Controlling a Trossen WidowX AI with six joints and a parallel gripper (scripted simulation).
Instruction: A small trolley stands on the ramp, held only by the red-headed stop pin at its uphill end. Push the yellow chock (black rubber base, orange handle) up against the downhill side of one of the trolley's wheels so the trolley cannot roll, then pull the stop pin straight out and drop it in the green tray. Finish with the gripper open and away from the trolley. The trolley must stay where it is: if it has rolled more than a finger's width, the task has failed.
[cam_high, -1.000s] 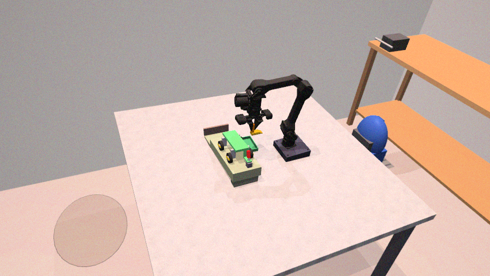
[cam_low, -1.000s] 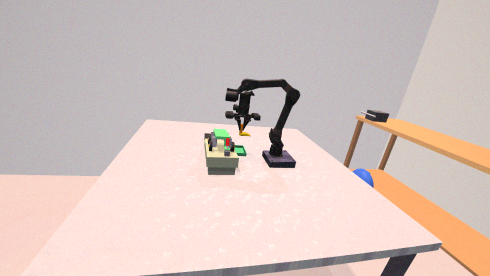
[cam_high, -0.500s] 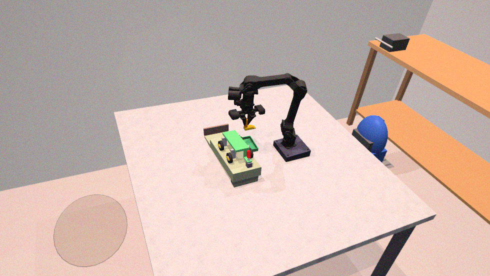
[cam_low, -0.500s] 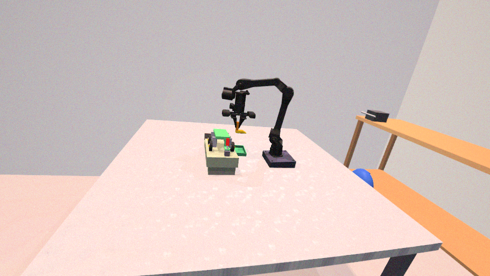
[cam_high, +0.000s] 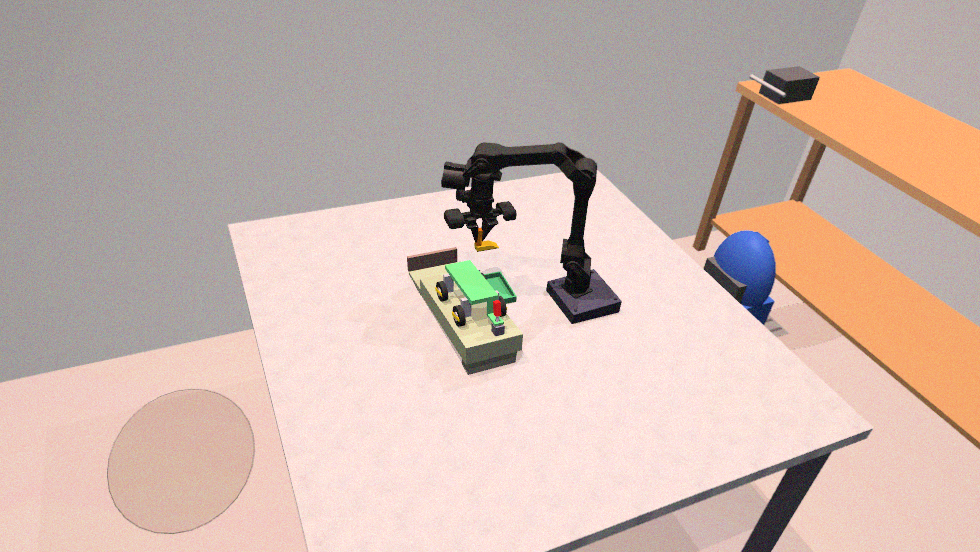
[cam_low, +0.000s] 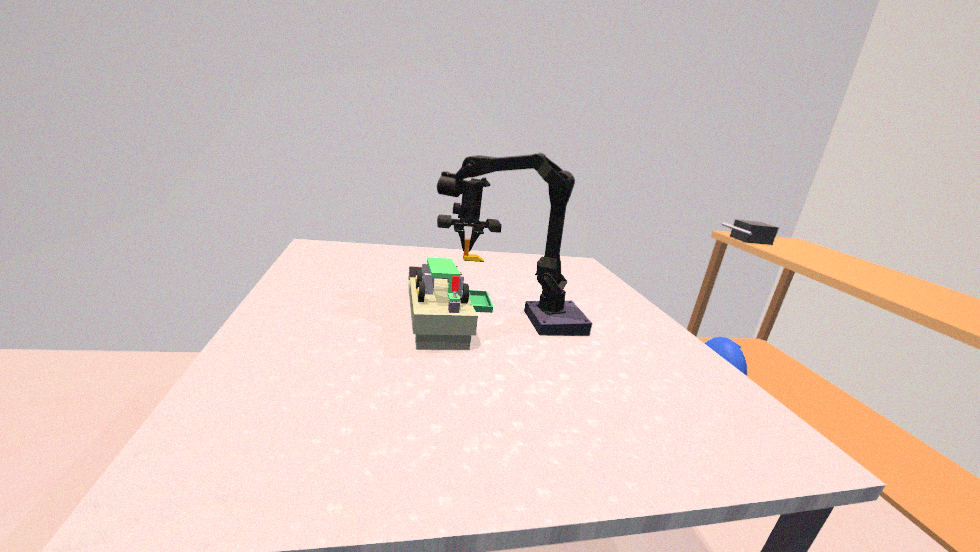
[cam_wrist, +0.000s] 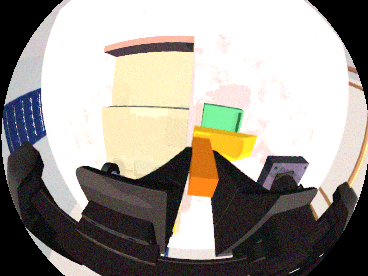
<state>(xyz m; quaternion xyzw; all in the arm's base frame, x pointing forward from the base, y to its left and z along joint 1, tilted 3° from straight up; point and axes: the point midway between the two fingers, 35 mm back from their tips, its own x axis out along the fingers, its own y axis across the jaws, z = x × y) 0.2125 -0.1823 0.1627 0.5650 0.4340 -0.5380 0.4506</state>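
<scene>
The yellow chock is 2 cm behind my gripper tip and 1 cm below it. From my gripper tip the other things lie so: trolley (15 cm to the left, 11 cm ahead, 4 cm below); then brown end wall (13 cm to the right, 12 cm below, 7 cm ahead); then green tray (16 cm below, 5 cm to the left, 4 cm behind).
</scene>
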